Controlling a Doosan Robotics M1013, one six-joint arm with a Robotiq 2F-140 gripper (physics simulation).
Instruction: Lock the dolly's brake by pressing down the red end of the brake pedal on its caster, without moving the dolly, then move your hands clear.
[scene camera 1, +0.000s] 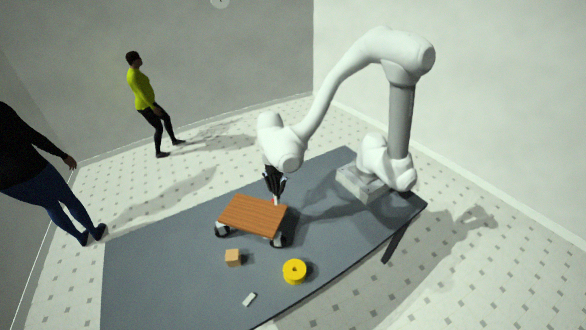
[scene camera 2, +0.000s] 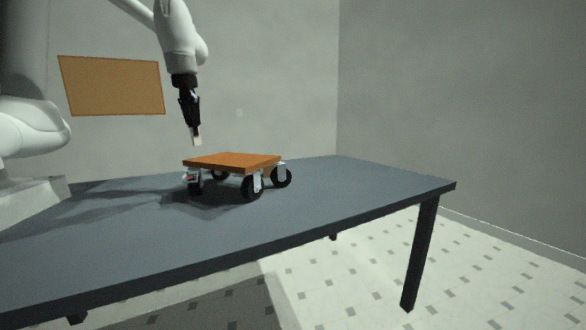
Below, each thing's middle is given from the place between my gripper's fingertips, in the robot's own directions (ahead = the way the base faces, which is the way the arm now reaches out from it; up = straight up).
Scene:
Right now my hand is 14 cm short of the dolly (scene camera 2: 243, 165), 3 cm to the left of it and 12 cm above it.

